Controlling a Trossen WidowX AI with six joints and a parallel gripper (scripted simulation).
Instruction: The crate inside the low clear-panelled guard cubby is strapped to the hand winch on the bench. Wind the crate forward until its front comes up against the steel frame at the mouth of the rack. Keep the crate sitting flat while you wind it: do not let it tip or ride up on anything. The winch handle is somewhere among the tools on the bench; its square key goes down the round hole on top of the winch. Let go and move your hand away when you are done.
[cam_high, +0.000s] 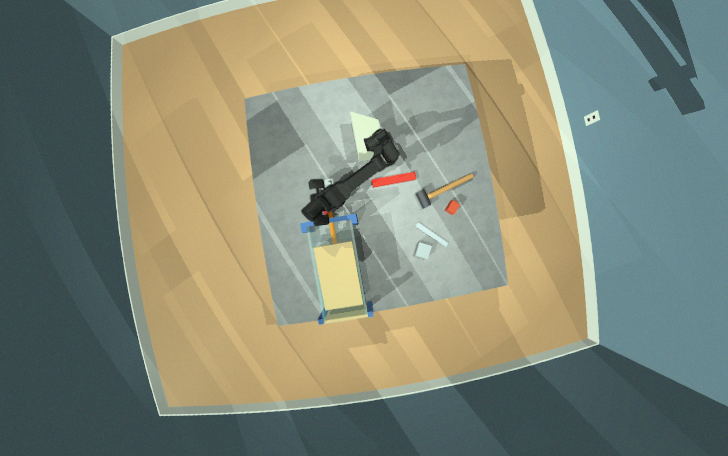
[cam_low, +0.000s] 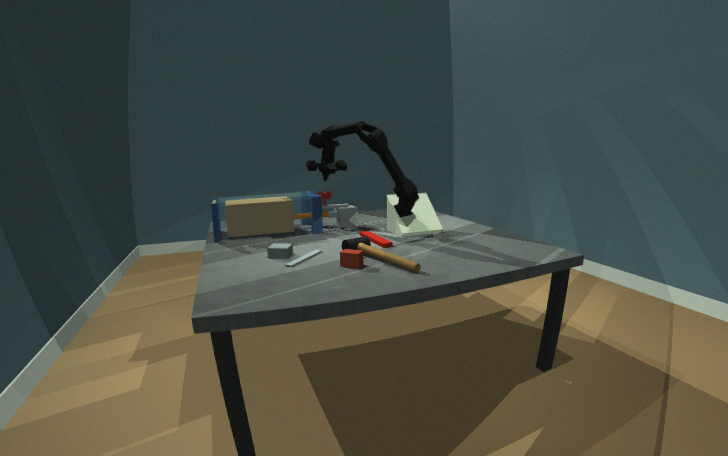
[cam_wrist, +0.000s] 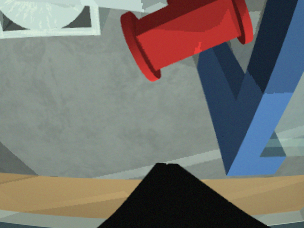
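Now: gripper tip 20 mm short of the red spool-shaped handle grip, 30 mm to the right of it and 80 mm above it. Also, from my gripper tip: clear-panelled cubby: 320 mm ahead, 10 mm to the left, 100 mm below; then winch handle: 20 mm behind, 40 mm to the left, 110 mm below; then grey winch: 100 mm behind, 50 mm to the left, 180 mm below.
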